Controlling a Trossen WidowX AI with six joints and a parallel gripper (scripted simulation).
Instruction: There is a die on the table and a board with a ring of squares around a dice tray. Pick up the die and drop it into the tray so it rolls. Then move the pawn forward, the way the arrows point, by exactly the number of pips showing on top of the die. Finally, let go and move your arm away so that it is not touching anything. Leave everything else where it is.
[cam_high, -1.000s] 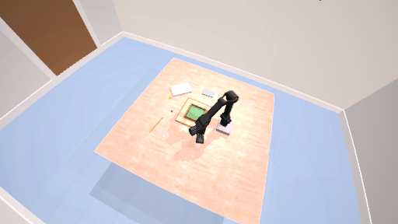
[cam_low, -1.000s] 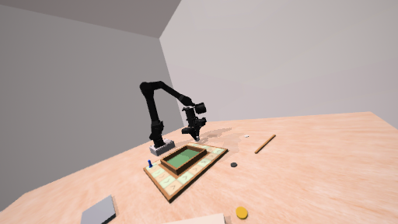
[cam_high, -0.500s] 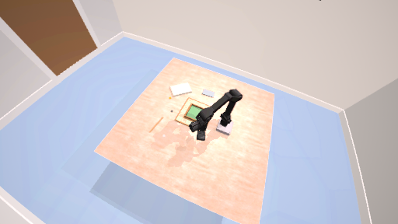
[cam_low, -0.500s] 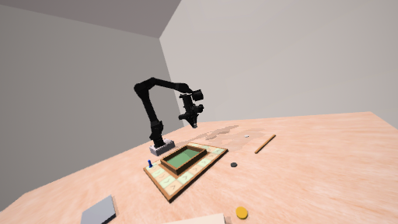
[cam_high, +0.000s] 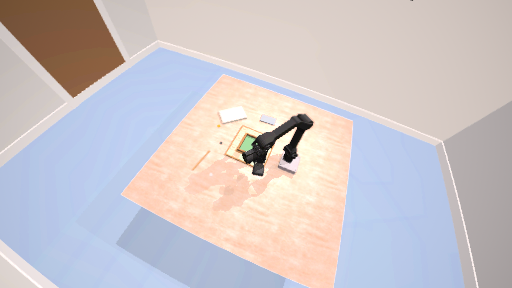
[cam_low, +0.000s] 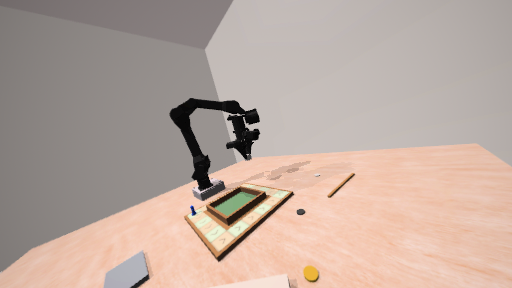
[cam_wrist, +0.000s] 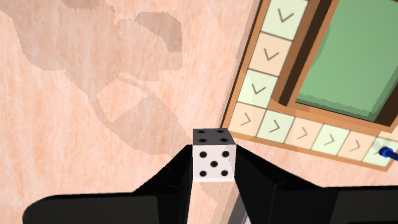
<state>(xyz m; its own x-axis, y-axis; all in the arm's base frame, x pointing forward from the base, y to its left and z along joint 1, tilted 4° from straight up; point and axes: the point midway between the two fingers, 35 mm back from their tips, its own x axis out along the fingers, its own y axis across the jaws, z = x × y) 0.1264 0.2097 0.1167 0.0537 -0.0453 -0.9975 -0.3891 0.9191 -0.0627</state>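
Right now the blue pawn is 290 mm to the right of my gripper tip, 100 mm below it and 40 mm ahead of it. The rest, counted from my gripper tip: white piece (240 mm ahead, 170 mm to the left, 130 mm below); black disc (330 mm ahead, 130 mm below, 60 mm to the right); die (right at my gripper tip).
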